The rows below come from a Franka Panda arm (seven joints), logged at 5 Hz.
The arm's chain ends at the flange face. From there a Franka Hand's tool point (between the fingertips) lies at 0.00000 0.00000 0.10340 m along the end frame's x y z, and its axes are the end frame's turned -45 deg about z.
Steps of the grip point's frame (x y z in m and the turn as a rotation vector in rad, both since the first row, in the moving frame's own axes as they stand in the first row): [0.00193 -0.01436 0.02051 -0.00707 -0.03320 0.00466]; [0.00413 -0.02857 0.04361 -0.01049 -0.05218 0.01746]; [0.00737 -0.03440 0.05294 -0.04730 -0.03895 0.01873]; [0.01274 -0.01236 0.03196 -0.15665 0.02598 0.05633]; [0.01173 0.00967 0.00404 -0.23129 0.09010 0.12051]
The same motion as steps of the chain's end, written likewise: [-0.00687 -0.01446 0.02057 -0.02848 -0.01848 0.00466]; [-0.01420 -0.02768 0.04376 -0.04431 -0.02948 0.01746]; [-0.01966 -0.03584 0.05313 -0.06099 0.00590 0.01873]; [-0.01275 -0.02763 0.03326 -0.09240 0.12914 0.05633]; [-0.00745 -0.01306 0.00721 -0.09984 0.22726 0.12051]
